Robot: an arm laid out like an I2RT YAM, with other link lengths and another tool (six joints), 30 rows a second.
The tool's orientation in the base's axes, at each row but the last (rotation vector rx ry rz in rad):
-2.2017, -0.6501, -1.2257
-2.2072, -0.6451, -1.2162
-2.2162, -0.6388, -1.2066
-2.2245, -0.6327, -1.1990
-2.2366, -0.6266, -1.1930
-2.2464, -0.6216, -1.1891
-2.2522, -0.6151, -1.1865
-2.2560, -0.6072, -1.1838
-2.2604, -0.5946, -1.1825
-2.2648, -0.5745, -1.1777
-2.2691, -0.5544, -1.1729
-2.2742, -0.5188, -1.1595
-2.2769, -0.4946, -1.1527
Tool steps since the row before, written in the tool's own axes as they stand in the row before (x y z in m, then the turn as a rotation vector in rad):
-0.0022, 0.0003, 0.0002, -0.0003, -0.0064, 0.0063
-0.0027, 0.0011, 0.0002, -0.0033, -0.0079, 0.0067
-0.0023, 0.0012, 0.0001, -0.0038, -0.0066, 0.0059
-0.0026, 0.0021, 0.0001, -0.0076, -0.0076, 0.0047
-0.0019, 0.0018, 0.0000, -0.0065, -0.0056, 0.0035
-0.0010, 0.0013, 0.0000, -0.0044, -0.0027, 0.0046
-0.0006, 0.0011, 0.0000, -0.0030, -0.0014, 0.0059
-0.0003, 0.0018, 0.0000, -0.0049, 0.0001, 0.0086
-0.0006, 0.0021, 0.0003, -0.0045, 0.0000, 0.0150
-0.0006, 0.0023, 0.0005, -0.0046, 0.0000, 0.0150
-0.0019, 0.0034, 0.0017, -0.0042, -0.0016, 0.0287
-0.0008, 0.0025, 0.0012, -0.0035, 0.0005, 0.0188
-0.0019, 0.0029, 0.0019, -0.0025, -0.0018, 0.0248
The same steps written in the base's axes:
-0.0007, -0.0004, -0.0021, -0.0003, 0.0088, -0.0017
-0.0005, -0.0011, -0.0027, -0.0025, 0.0097, -0.0041
-0.0003, -0.0012, -0.0023, -0.0024, 0.0082, -0.0045
0.0001, -0.0019, -0.0027, -0.0056, 0.0076, -0.0069
0.0001, -0.0016, -0.0020, -0.0046, 0.0055, -0.0059
0.0003, -0.0011, -0.0011, -0.0011, 0.0043, -0.0053
0.0004, -0.0009, -0.0008, 0.0012, 0.0043, -0.0051
0.0009, -0.0014, -0.0007, 0.0028, 0.0046, -0.0083
0.0011, -0.0015, -0.0012, 0.0069, 0.0087, -0.0111
0.0013, -0.0016, -0.0013, 0.0068, 0.0087, -0.0112
0.0020, -0.0018, -0.0033, 0.0146, 0.0184, -0.0171
0.0017, -0.0013, -0.0020, 0.0100, 0.0108, -0.0123
0.0017, -0.0013, -0.0033, 0.0131, 0.0163, -0.0137

